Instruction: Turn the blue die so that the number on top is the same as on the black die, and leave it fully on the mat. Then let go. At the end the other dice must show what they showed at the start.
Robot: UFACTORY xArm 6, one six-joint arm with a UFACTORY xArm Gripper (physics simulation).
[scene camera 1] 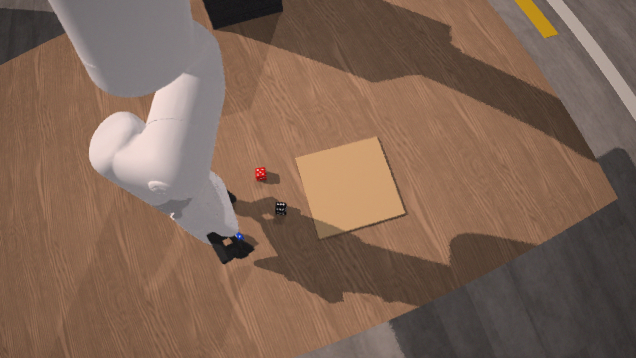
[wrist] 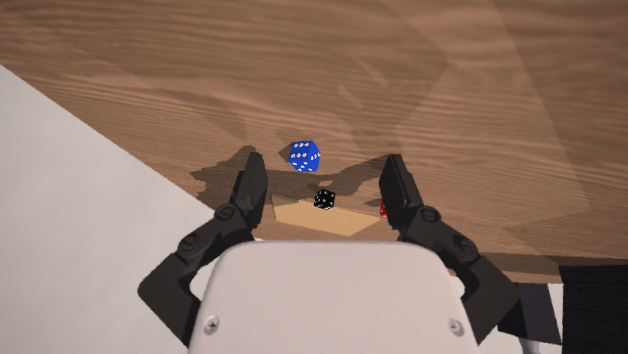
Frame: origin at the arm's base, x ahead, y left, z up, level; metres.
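Seen in the pictures: gripper, fingertip midpoint: (scene camera 1: 237, 227) (wrist: 324, 167).
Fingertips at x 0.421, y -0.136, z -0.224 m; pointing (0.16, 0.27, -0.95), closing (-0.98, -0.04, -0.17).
Observation:
Offsets run from my fingertips to a thing's top centre. Level surfaces: height alone.
The blue die @(0.006 m right, 0.015 m ahead, 0.006 m up) (scene camera 1: 240, 236) (wrist: 304, 156) rests on the wooden table, partly hidden by the gripper in the scene view. In the wrist view a six faces the camera, and its upper face seems to show five. The black die @(0.074 m left, 0.006 m back, 0.006 m up) (scene camera 1: 280, 208) (wrist: 324, 199) stands between it and the mat, with six on top. The red die @(0.063 m left, 0.073 m back, 0.006 m up) (scene camera 1: 261, 174) (wrist: 383, 209) shows five on top; a finger partly covers it in the wrist view. The tan mat @(0.188 m left, 0.005 m back, 0.007 m down) (scene camera 1: 350, 185) (wrist: 325, 220) bears no die. My gripper (scene camera 1: 243, 223) (wrist: 324, 167) is open and empty, tilted, with its fingertips near the blue die.
A black block (scene camera 1: 243, 10) (wrist: 595, 310) stands at the table's edge, at the top of the scene view. The arm (scene camera 1: 165, 145) hangs over the left part of the table @(0.010 m down) (scene camera 1: 450, 150). The red and black dice lie between the gripper and the mat.

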